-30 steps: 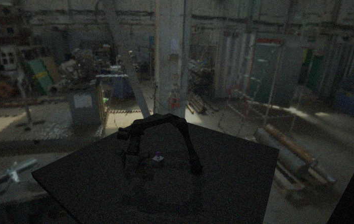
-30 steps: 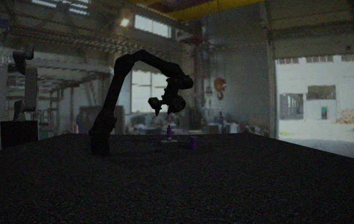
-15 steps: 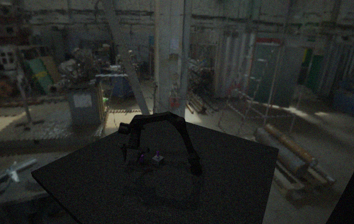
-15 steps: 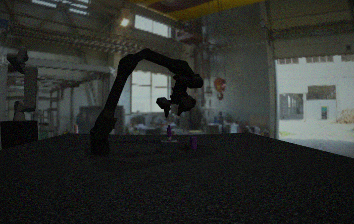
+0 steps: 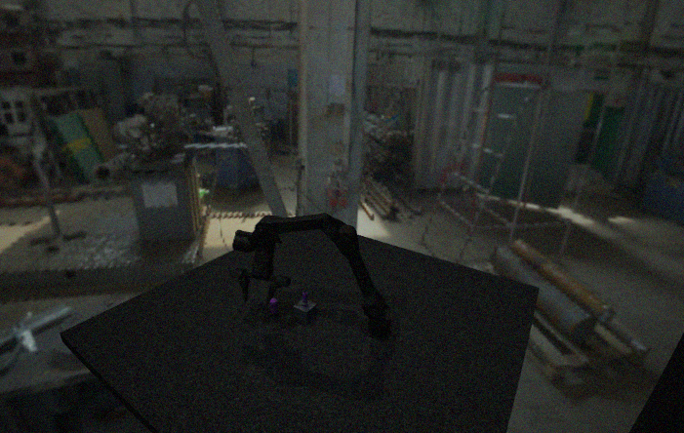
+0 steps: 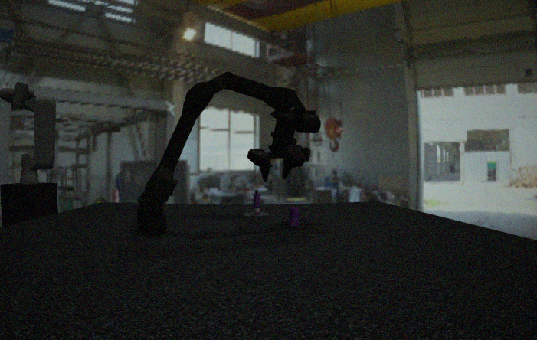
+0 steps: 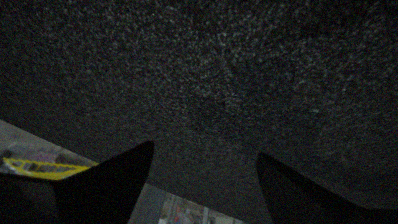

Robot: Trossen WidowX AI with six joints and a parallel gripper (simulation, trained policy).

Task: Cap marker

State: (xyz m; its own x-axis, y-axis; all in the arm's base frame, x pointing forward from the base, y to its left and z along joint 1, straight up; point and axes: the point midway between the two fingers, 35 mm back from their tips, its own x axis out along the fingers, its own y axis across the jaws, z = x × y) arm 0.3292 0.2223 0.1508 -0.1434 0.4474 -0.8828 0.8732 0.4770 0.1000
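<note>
The purple cap is 40 mm ahead of my gripper tip, 120 mm to the right of it and 100 mm below it. Round my gripper tip: grey holder block (60 mm behind, 170 mm to the right, 100 mm below); purple marker (60 mm behind, 170 mm to the right, 40 mm below).
</note>
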